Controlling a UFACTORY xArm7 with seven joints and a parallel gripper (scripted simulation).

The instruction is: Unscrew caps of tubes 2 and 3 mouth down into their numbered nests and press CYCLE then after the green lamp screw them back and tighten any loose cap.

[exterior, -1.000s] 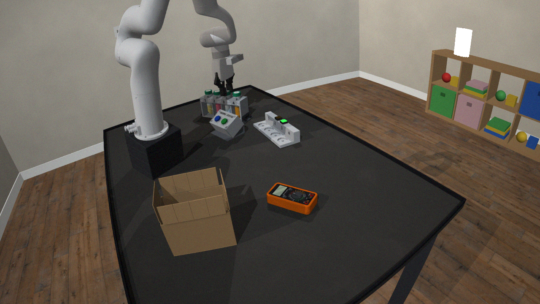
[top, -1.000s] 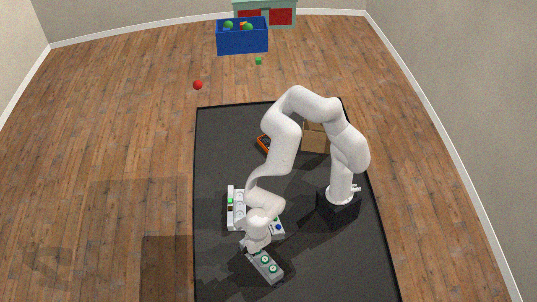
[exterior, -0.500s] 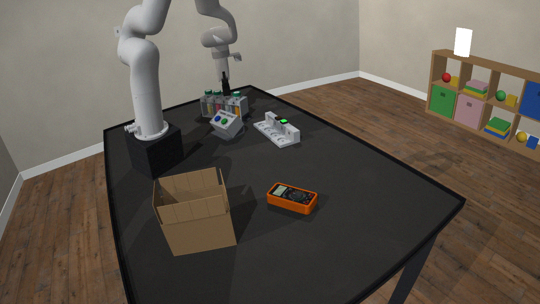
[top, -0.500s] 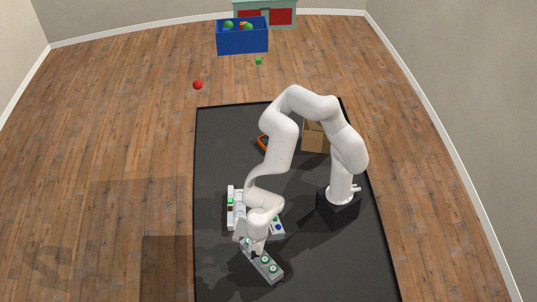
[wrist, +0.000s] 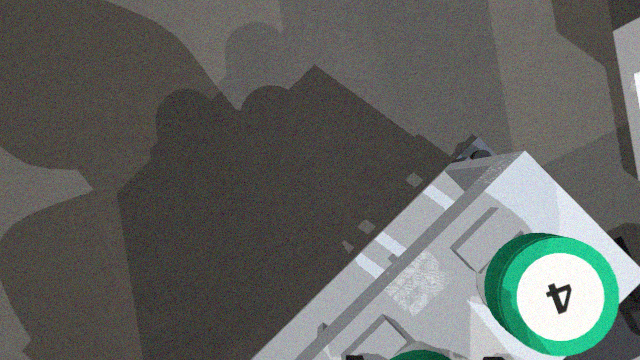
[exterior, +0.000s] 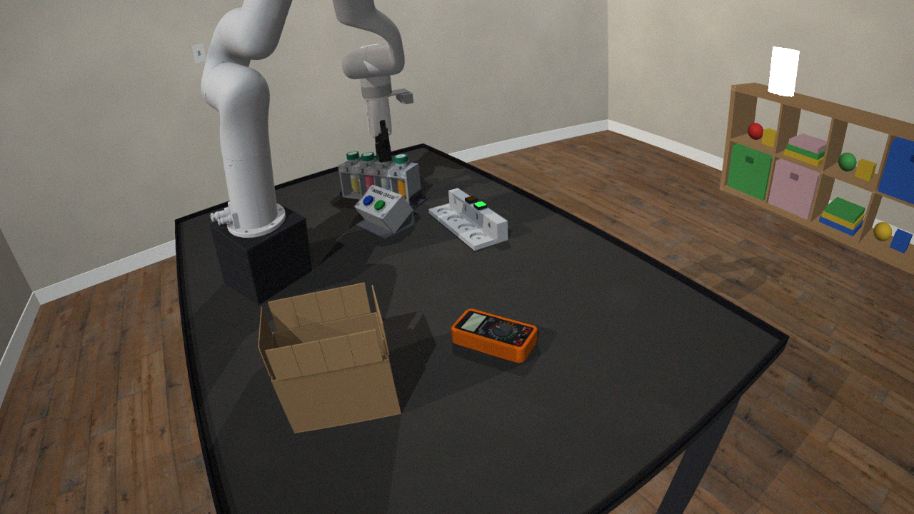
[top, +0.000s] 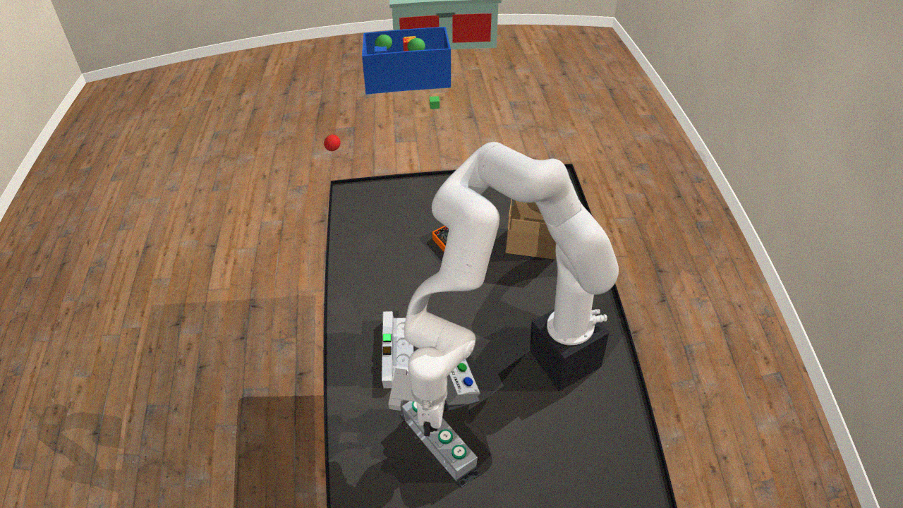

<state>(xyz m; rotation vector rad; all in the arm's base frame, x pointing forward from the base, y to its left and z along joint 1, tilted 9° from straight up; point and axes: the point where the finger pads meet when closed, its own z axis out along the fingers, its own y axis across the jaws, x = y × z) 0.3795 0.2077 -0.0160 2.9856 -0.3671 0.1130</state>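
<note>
My gripper is now 30 mm short of the cap, 40 mm to the left of it and 10 mm above it. The rest, counted from my hand: blue key (100 mm behind, 120 mm to the right, 60 mm below); then green key (90 mm behind, 170 mm to the right, 60 mm below); then key housing (80 mm behind, 150 mm to the right, 80 mm below).
</note>
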